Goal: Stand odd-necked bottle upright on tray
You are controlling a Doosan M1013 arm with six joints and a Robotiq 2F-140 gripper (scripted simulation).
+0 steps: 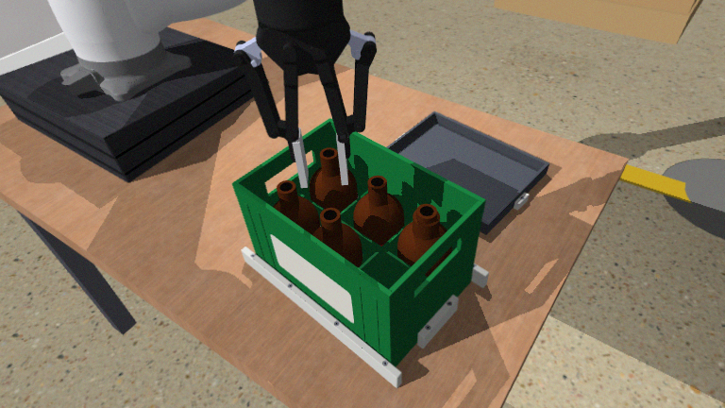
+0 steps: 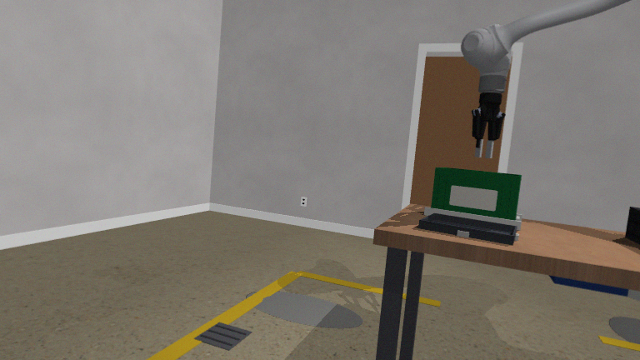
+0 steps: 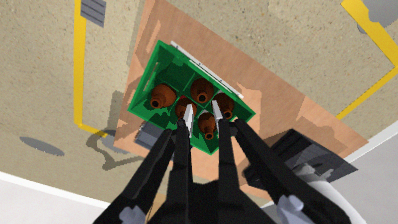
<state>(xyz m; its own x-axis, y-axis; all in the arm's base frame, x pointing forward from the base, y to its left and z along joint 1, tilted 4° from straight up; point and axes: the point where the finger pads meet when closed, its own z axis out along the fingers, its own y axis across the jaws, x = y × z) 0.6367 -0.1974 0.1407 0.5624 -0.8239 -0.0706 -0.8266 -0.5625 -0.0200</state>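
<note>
Right now my hand is 170 mm above the crate, 40 mm to the right of it and 10 mm short of it. Round my hand: grey tray (320 mm to the left, 250 mm below, 40 mm ahead).
</note>
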